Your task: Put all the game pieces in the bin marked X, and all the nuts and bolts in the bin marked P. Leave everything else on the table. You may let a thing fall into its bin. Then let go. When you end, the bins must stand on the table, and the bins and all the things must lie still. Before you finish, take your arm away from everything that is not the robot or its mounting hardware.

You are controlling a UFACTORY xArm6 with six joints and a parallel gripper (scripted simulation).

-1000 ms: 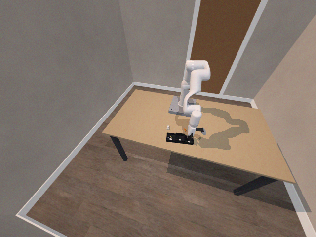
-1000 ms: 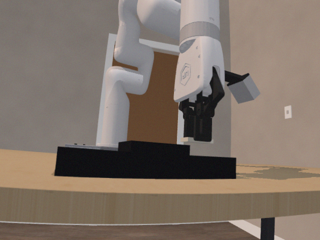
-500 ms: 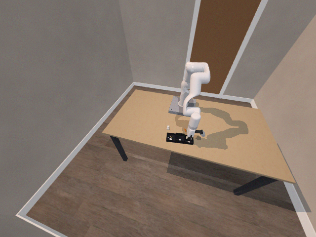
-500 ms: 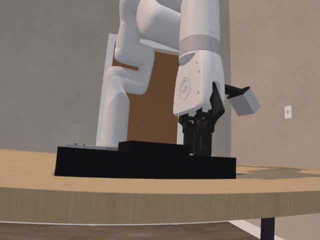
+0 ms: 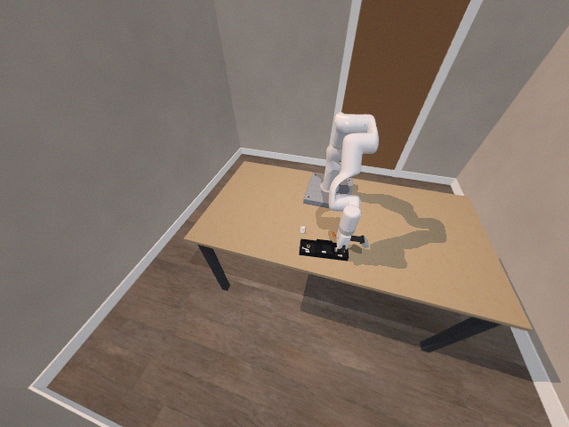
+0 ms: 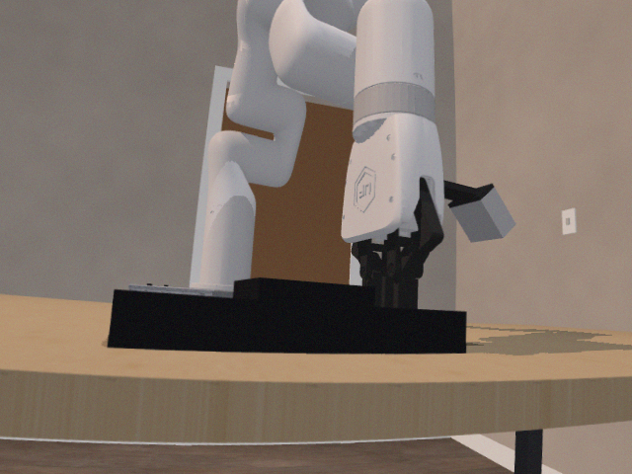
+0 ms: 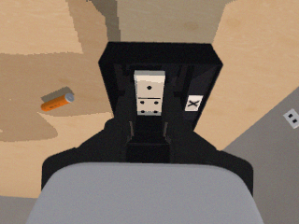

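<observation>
Right now the white domino is 130 mm behind my hand, 200 mm to the right of it and 30 mm below it. The rest, counted from my hand: orange battery (110 mm behind, 20 mm to the right, 30 mm below); then black bin (80 mm to the right, 10 mm below); then yellow nut (10 mm behind, 160 mm to the right, 30 mm below).
</observation>
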